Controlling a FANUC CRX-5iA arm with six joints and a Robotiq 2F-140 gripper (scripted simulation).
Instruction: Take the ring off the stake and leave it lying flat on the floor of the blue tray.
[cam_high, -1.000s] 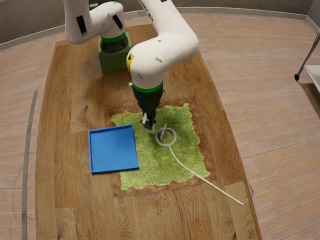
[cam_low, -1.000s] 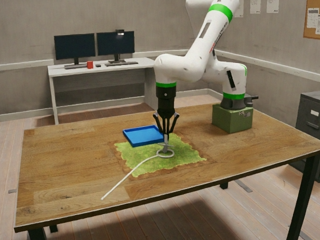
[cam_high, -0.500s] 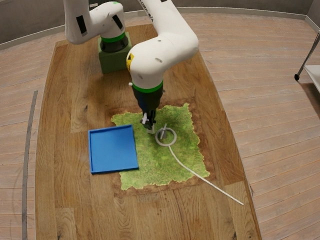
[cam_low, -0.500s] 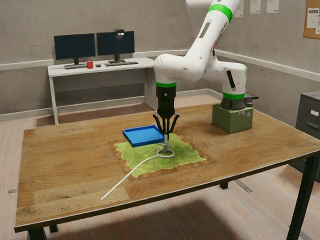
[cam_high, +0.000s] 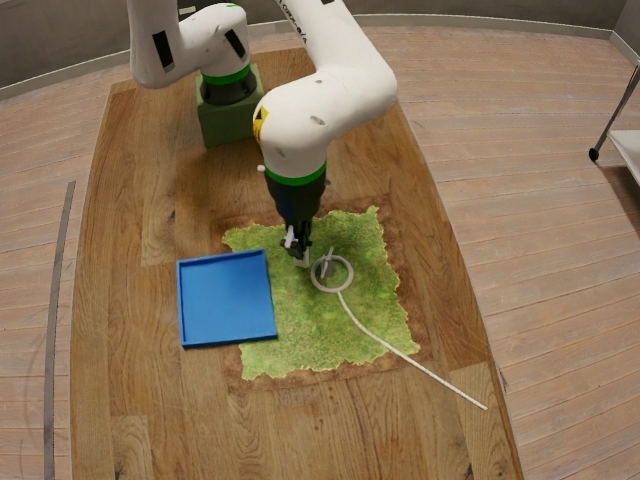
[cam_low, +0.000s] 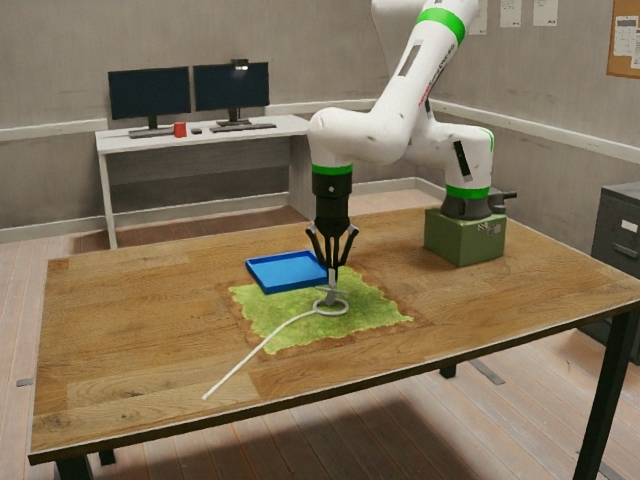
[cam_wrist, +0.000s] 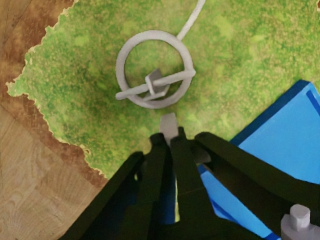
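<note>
My gripper is now 40 mm to the right of the grey stake, 20 mm short of it and 20 mm above it. The rest, counted from my hand: blue tray: 160 mm to the right, 60 mm ahead, 40 mm below; ring: 60 mm to the left, 40 mm below, 30 mm ahead.
</note>
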